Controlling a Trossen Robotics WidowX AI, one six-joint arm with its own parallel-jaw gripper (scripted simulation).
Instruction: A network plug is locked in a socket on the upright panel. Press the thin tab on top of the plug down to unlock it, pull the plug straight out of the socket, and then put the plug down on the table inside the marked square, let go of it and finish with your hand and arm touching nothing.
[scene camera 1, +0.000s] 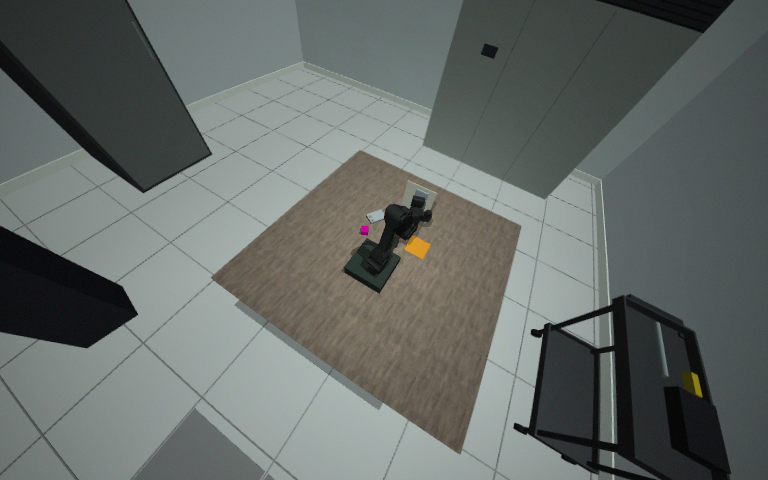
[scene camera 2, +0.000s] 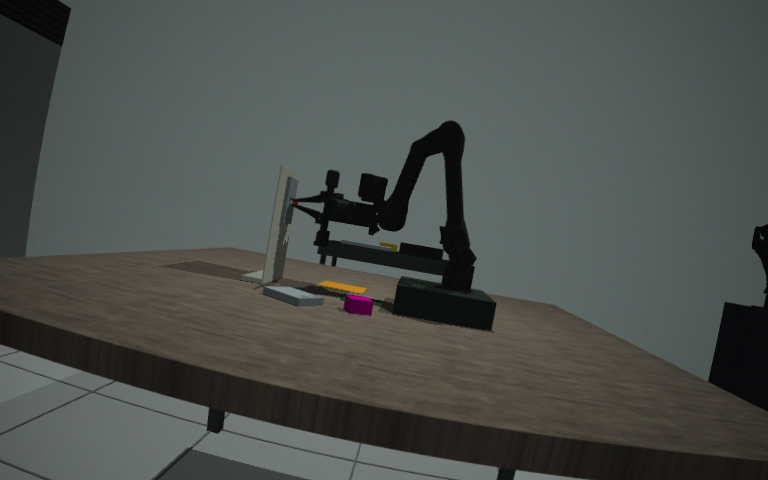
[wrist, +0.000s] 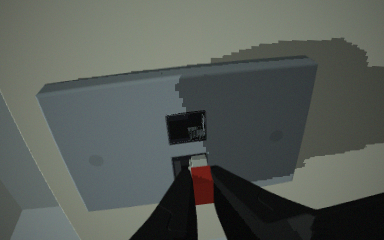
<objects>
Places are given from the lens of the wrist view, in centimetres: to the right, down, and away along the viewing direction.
my gripper (wrist: 199, 176): 0, 3, 11
network plug (wrist: 203, 183): 0, 2, 10
upright panel (wrist: 109, 105): -3, -1, 9
</objects>
